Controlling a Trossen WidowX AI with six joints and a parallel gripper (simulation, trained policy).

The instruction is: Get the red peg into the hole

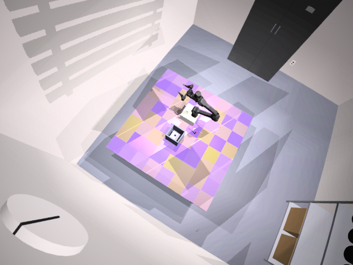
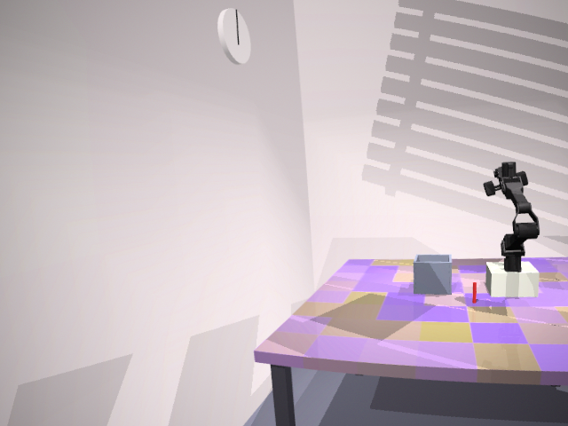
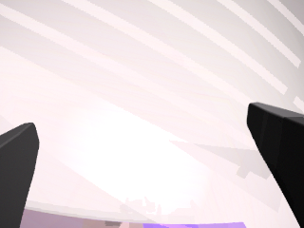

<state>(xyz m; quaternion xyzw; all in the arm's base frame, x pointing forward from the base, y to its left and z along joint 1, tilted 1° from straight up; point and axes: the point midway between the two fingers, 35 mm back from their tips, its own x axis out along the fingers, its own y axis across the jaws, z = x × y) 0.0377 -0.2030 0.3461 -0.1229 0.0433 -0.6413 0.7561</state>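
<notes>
The red peg lies 90 mm ahead of my gripper tip, 380 mm to the left of it and 410 mm below it.
</notes>
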